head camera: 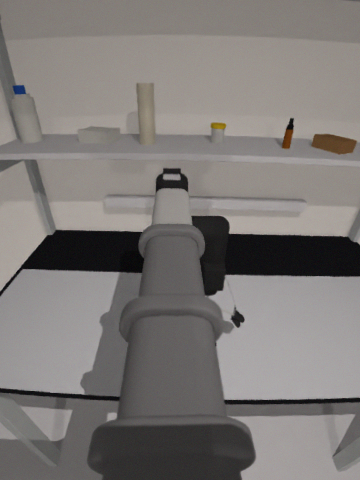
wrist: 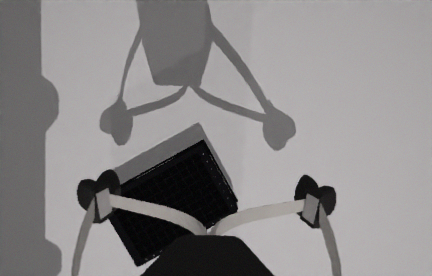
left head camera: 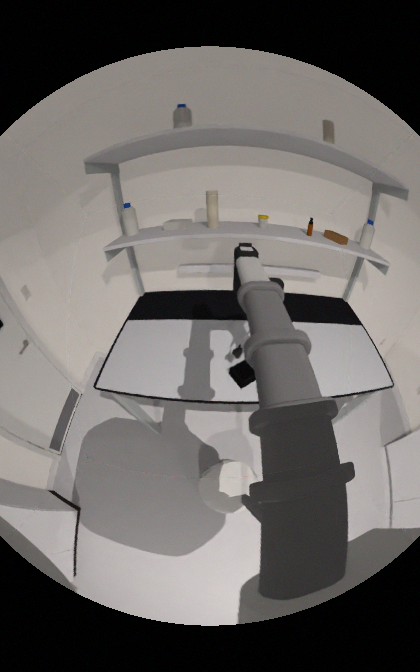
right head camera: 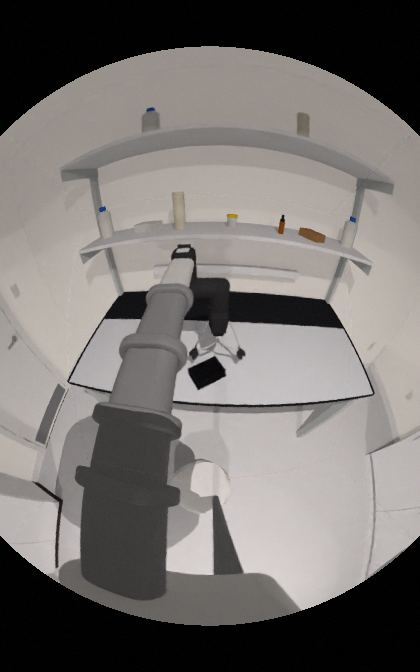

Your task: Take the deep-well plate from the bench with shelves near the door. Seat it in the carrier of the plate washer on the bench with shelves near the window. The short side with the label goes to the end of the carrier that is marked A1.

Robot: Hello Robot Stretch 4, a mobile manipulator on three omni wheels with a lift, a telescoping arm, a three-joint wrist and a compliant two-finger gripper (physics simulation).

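Places are measured from the robot's base along level axes (x back, y right, z up), in centimetres.
Pixels of known places: gripper, between the fingertips: [wrist: 208, 189].
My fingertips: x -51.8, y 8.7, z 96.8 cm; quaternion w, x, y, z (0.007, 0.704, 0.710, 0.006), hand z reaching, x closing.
For each thing: its top centre in the pictures, then the offset to it from my fingertips. Level surfaces: height alone.
- black deep-well plate, centre of its top: [wrist: 169, 206] dx +3.0, dy -4.0, dz -3.9 cm
- bench, height of its surface: dz -8.0 cm
- shelf, height of its surface: dz +37.6 cm
- tall beige cylinder, centre of its top: [head camera: 144, 83] dx -44.2, dy -16.9, dz +55.4 cm
- yellow-lidded jar, centre of its top: [head camera: 218, 123] dx -47.2, dy +7.0, dz +43.6 cm
- brown box, centre of its top: [head camera: 335, 137] dx -41.3, dy +46.0, dz +41.6 cm
The black deep-well plate [left head camera: 242, 374] [right head camera: 207, 373] [wrist: 170, 185] lies on the white top of the bench [head camera: 310, 325] [left head camera: 150, 350] [right head camera: 310, 360] [wrist: 375, 100], turned at a slant. In the wrist view a row of small pale marks runs along its right short side; I cannot make out a label. My gripper [right head camera: 217, 353] [wrist: 208, 189] is open and empty above the bench. In the wrist view its left fingertip overlaps the plate's left corner and its right fingertip is over bare bench to the right of the plate. In the head view the arm hides the plate. The plate washer does not show.
A shelf [head camera: 180, 148] [left head camera: 240, 231] [right head camera: 210, 231] above the bench's back holds bottles, a tall beige cylinder [head camera: 146, 114], a yellow-lidded jar [head camera: 217, 133] and a brown box [head camera: 334, 143]. A pale round object [left head camera: 229, 486] [right head camera: 204, 486] shows below the bench's front edge.
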